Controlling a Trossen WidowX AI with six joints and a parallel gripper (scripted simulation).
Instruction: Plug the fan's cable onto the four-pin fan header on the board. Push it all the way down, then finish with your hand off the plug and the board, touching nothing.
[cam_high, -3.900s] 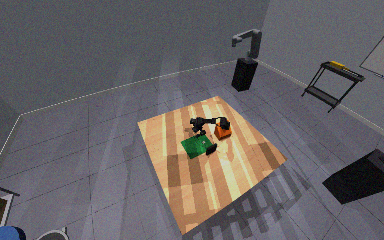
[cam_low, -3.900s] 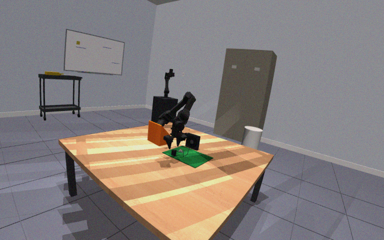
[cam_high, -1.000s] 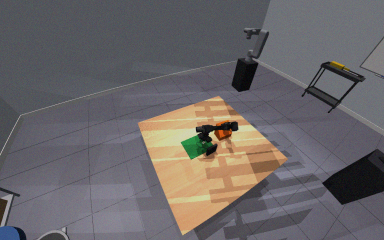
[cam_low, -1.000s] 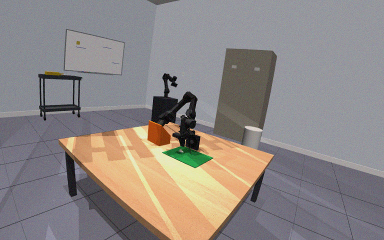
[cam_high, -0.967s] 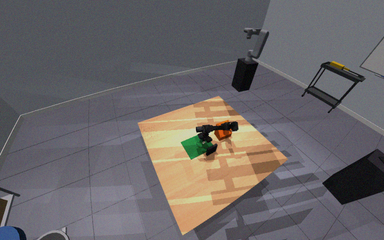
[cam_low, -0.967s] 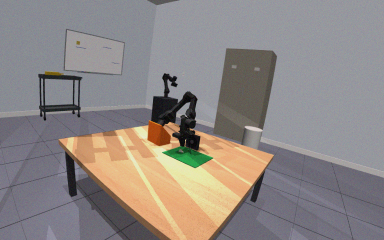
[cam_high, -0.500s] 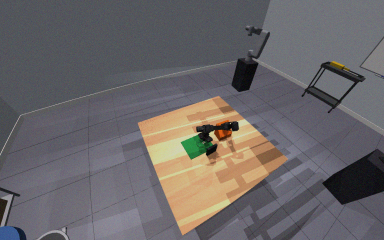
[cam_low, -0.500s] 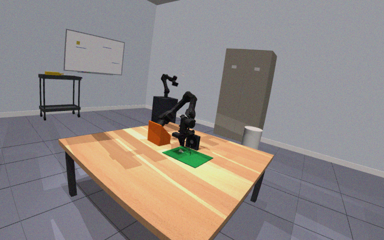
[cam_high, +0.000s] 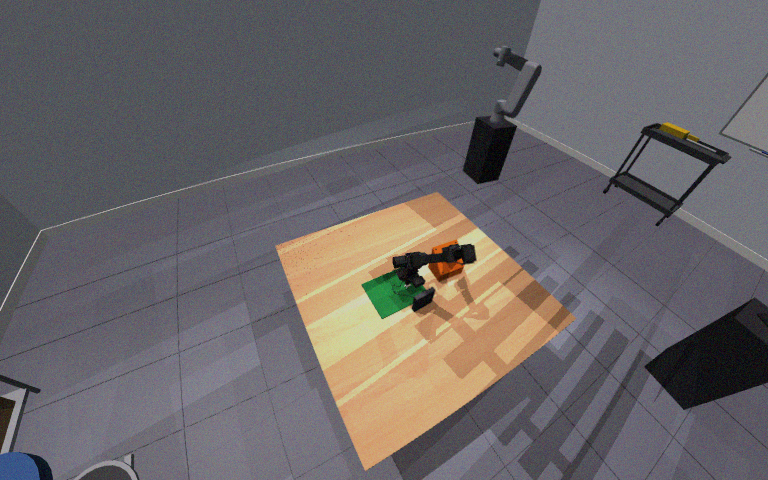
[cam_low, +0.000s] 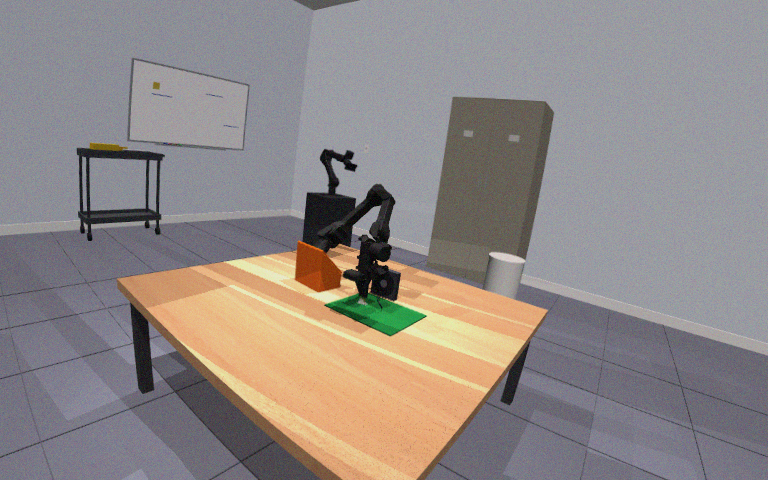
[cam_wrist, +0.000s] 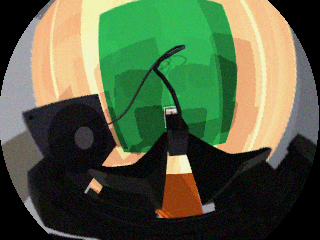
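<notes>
My gripper tip is 8 cm short of the green board and 6 cm above it. From my gripper tip the other things lie so: black four-pin plug (1 cm ahead, 1 cm above); then black fan (1 cm behind, 13 cm to the left, 1 cm above).
</notes>
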